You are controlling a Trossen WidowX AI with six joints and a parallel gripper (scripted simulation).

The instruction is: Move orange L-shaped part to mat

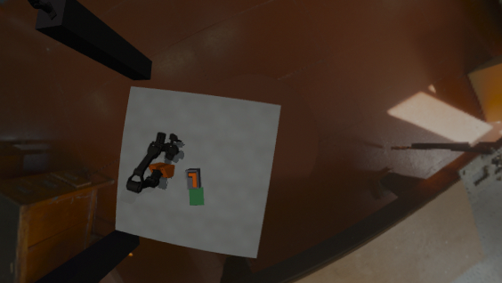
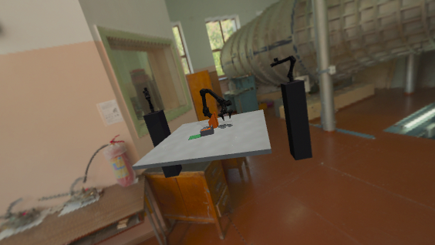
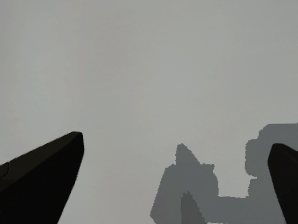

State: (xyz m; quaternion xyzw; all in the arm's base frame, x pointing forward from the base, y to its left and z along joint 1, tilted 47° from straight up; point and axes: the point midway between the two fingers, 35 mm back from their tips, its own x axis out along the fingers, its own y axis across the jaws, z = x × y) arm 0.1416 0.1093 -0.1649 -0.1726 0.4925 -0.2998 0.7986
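Right now my gripper tip is 8 cm short of the orange part, 25 cm to the left of it and 5 cm above it. Round my gripper tip: green mat: 10 cm ahead, 41 cm to the right, 11 cm below.
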